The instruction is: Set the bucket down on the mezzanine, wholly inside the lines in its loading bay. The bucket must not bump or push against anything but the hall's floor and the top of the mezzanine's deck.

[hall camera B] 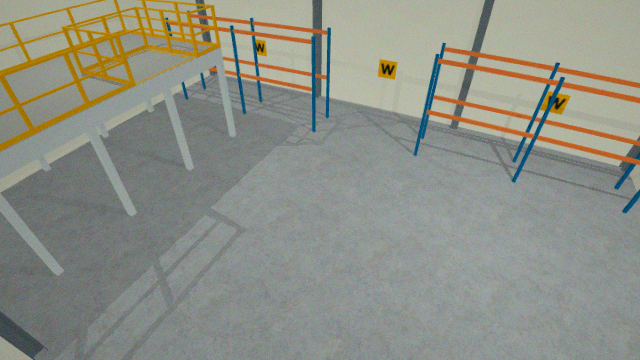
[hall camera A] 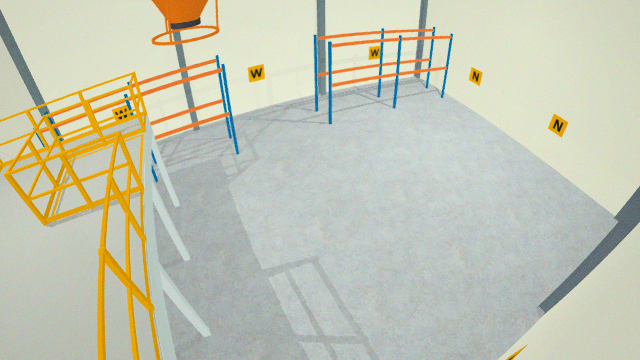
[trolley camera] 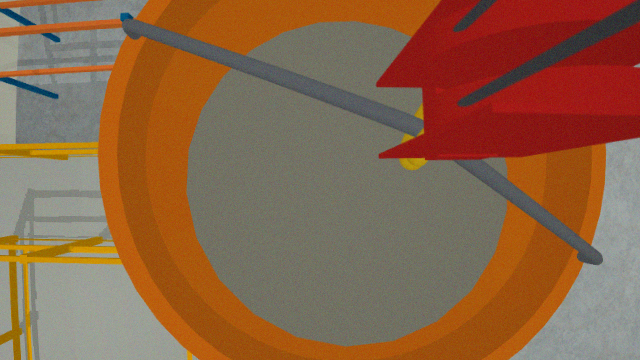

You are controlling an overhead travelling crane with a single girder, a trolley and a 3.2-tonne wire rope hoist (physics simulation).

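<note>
The orange bucket (hall camera A: pixel 181 10) (trolley camera: pixel 167 165) hangs in the air. In the hall camera A view its lower cone and round foot ring show at the top edge, right of the mezzanine's far end. It does not show in the hall camera B view. In the trolley camera view the yellow hook (trolley camera: pixel 412 161), partly hidden under the red hook block, is shut on the bucket's grey bail. The mezzanine (hall camera A: pixel 55 290) (hall camera B: pixel 115 106) (trolley camera: pixel 100 310) has a pale deck. Its far end carries a yellow railed enclosure. I cannot clearly make out the loading bay's lines.
Yellow railings (hall camera A: pixel 102 215) (hall camera B: pixel 77 90) (trolley camera: pixel 60 260) edge the deck and show left of the bucket from above. Blue and orange racks (hall camera A: pixel 330 85) (hall camera B: pixel 313 85) stand along the W wall. One rack's orange beams (trolley camera: pixel 60 27) show at the trolley camera view's upper left.
</note>
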